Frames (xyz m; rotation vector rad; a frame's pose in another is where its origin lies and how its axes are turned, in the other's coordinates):
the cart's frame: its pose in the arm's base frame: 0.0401 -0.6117 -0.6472 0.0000 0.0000 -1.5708
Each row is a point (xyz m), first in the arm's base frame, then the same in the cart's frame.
Working: the arm's base frame: its pose in the cart's frame: -0.6117 -0.0401 0.6472 0.0000 0.0000 1.5708

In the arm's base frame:
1: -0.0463 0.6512 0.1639
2: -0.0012 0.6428 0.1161
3: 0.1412 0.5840 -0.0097
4: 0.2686 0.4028 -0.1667
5: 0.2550 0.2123 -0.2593
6: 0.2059 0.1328 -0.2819
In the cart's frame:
1: -1.2629 -0.0864 0.8111
2: -1.2545 -0.0413 0.7633
3: -1.1957 0.1011 0.6375
4: -1.0145 0.2285 0.4805
5: -0.8240 0.2149 0.3879
6: -0.7445 0.1658 0.3653

